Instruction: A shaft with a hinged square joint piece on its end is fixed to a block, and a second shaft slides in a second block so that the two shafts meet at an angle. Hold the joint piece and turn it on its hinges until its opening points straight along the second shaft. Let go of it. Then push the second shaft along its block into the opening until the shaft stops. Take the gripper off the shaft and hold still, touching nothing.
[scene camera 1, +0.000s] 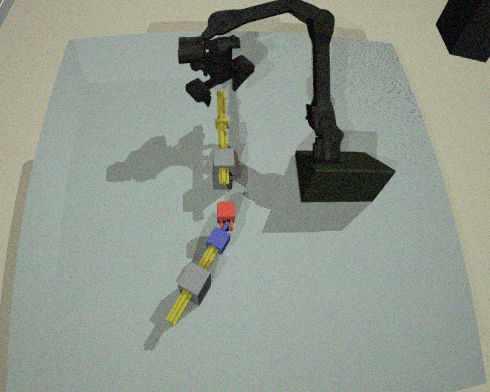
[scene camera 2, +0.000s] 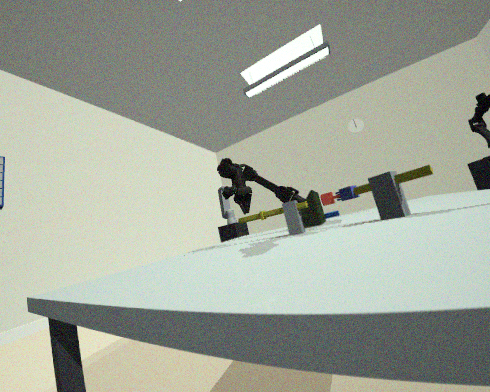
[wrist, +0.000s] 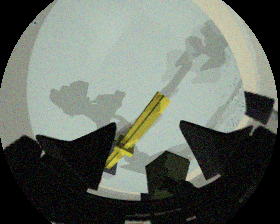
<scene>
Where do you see my gripper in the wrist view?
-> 149, 124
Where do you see my gripper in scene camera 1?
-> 221, 97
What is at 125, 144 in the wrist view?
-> A yellow shaft.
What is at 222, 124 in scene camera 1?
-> A yellow shaft.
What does my gripper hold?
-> Nothing.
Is my gripper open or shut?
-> Open.
</scene>
